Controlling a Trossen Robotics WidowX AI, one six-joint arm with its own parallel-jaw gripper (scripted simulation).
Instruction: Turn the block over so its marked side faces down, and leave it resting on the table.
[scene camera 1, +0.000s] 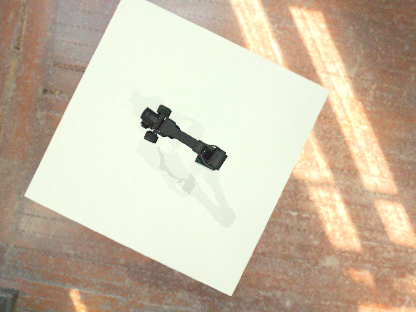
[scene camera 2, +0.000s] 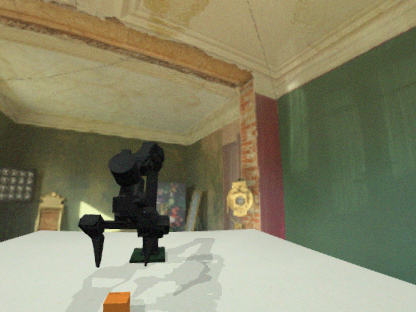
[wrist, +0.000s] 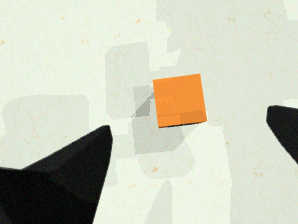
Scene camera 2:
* my gripper: 121, 266
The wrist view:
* my gripper: 186, 123
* orange block: 179, 101
